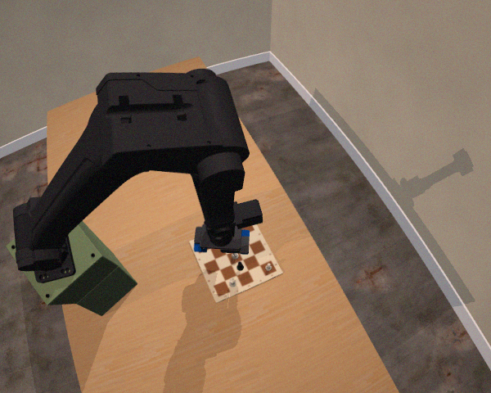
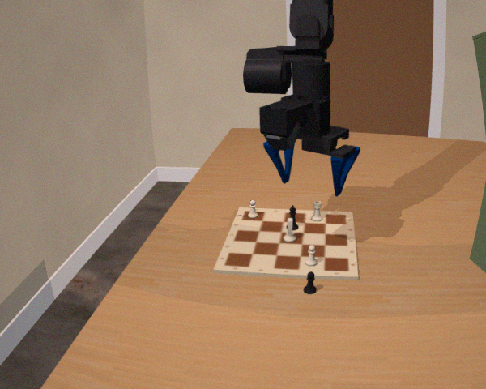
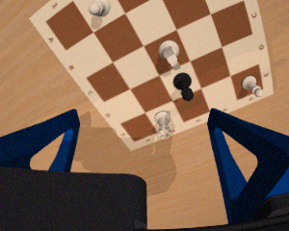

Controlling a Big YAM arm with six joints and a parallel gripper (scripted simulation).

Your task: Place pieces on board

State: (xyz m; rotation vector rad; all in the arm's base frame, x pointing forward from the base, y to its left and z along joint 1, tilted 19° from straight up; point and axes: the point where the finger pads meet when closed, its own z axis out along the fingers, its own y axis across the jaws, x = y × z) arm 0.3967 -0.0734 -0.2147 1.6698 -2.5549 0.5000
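The black pawn is 2 cm behind my hand, 14 cm to the left of it and 9 cm below it. From my hand the other things lie so: tall black piece: 3 cm ahead, 3 cm to the right, 8 cm below; then tall white piece: 3 cm ahead, 1 cm to the left, 8 cm below; then chessboard: 3 cm ahead, 1 cm to the left, 10 cm below.
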